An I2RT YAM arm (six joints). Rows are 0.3 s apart.
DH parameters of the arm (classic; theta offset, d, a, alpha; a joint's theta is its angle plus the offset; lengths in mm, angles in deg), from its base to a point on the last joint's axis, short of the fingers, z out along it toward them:
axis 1: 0 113.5 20 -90
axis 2: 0 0 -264 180
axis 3: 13.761 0 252.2 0
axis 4: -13.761 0 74 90
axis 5: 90 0 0 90
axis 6: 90 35.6 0 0
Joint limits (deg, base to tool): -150..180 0..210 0..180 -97..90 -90..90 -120..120
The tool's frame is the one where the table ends.
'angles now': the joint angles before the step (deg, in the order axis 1, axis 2, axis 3, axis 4, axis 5, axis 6). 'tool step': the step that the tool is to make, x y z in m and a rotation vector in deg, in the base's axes. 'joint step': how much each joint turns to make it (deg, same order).
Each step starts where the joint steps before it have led.
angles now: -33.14 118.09 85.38 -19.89 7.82 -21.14
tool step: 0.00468 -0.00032 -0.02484 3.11 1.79 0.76
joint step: 0.16 3.49 0.31 -0.07 -1.67 0.47
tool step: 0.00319 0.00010 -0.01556 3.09 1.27 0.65
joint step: 0.08 2.51 0.95 -1.24 -1.91 0.55
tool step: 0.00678 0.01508 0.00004 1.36 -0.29 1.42
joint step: 2.00 -0.34 -0.40 -0.49 -0.82 1.17
